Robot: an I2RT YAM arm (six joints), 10 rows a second.
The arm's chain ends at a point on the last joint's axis. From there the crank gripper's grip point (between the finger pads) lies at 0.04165 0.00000 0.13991 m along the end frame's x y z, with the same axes.
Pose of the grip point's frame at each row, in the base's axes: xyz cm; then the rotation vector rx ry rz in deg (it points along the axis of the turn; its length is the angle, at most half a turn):
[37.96 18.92 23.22 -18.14 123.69 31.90]
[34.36 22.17 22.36 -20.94 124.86 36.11]
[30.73 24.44 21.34 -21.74 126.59 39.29]
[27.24 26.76 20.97 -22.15 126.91 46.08]
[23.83 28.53 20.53 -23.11 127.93 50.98]
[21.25 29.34 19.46 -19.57 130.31 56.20]
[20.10 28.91 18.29 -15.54 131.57 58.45]
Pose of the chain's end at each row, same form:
[30.82 12.10 33.97 -18.14 123.69 31.90]
[28.05 14.64 33.16 -20.94 124.86 36.11]
[25.15 16.48 32.22 -21.74 126.59 39.29]
[22.53 17.77 31.46 -22.15 126.91 46.08]
[19.99 18.91 30.82 -23.11 127.93 50.98]
[18.18 19.16 29.46 -19.57 130.31 56.20]
[17.19 18.49 28.09 -15.54 131.57 58.45]

